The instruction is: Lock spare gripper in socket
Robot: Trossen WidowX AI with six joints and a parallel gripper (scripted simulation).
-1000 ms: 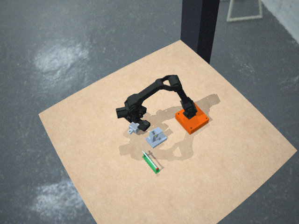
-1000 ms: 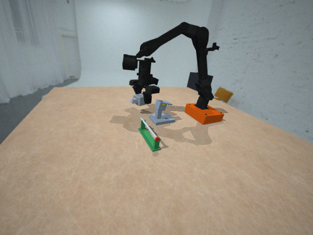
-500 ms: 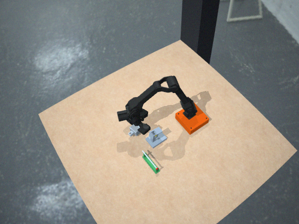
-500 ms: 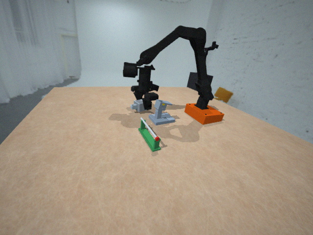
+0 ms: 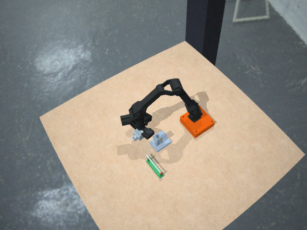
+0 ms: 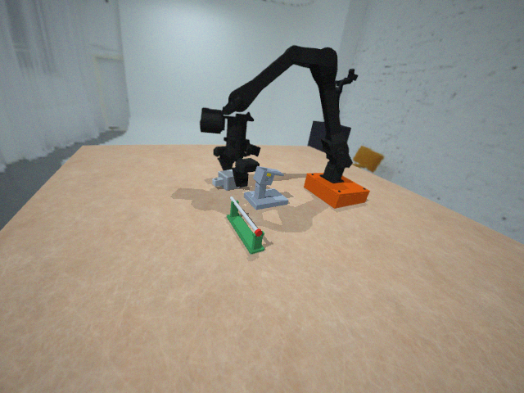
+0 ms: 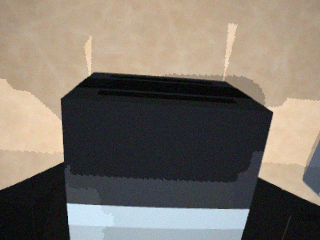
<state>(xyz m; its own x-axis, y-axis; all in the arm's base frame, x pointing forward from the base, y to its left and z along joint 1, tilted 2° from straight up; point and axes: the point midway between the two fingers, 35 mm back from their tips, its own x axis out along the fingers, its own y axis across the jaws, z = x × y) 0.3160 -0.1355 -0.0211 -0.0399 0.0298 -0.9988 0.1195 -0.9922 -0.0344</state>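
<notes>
My gripper tip is 20 mm short of the spare gripper and 10 mm below it. Also, from my gripper tip: mount: 50 mm behind, 120 mm to the left, 40 mm above; green cradle: 80 mm ahead, 240 mm to the left, 10 mm above.
</notes>
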